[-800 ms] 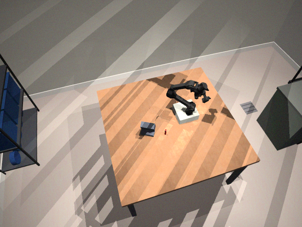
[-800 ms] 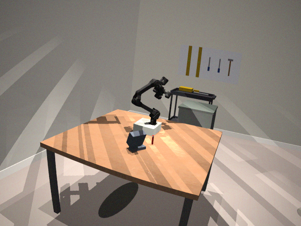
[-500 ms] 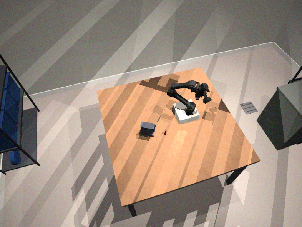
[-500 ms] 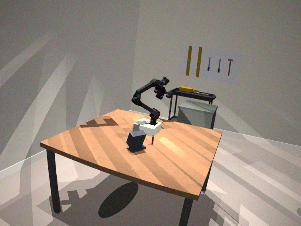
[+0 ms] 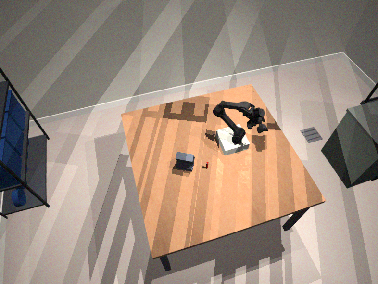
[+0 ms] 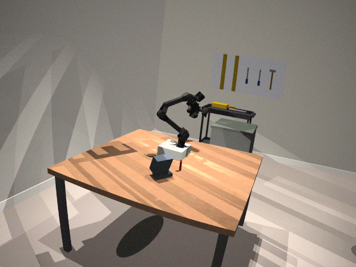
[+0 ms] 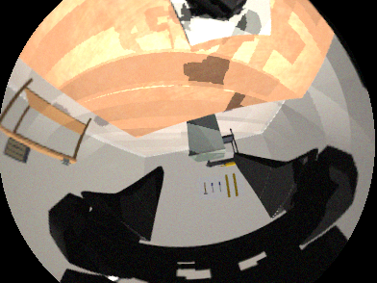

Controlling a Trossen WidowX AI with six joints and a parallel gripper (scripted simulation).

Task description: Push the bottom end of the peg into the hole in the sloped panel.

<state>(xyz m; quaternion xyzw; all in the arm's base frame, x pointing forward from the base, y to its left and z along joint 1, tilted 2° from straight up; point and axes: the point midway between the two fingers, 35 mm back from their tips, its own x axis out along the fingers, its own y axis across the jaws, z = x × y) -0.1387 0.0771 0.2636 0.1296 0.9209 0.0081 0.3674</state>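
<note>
The red peg lies 45 cm ahead of my gripper tip, 3 cm to the left of it and 26 cm below it. Round my gripper tip: sloped panel: 60 cm ahead, 5 cm to the right, 24 cm below.
</note>
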